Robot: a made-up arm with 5 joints.
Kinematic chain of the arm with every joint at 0, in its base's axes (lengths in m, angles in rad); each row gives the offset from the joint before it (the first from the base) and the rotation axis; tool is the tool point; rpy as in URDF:
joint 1: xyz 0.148 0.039 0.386 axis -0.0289 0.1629 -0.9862
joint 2: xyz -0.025 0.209 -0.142 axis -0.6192 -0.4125 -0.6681
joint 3: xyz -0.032 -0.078 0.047 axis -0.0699 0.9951 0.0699
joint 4: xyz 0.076 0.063 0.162 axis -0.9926 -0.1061 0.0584
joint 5: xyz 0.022 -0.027 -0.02 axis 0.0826 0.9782 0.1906
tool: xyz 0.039 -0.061 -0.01 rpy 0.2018 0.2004 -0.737
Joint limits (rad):
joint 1: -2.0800..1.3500
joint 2: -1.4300..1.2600
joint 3: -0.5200..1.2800
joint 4: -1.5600..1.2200
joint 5: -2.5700..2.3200
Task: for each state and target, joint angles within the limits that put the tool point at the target. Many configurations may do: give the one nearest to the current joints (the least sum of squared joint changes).
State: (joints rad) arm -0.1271 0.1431 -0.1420 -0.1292 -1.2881
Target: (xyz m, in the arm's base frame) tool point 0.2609 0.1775 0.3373
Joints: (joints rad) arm -0.1592 -0.3196 0.4284 -0.3679 -1.1565
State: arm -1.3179 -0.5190 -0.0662 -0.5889 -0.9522
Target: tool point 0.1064 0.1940 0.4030
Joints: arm -1.2607 -0.4953 0.0005 -0.0918 -0.9324
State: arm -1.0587 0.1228 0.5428 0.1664 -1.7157
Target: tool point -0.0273 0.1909 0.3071
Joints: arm -1.8256 -0.2897 0.9521 0.1898 -1.6766
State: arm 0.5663 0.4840 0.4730 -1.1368 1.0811
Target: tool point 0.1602 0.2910 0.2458
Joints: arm -0.1594 0.1832 0.9819 -1.3764 1.1162
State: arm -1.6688 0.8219 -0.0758 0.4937 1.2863
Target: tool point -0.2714 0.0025 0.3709
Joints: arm -1.2365 1.2600 -0.5200 1.0608 1.5019
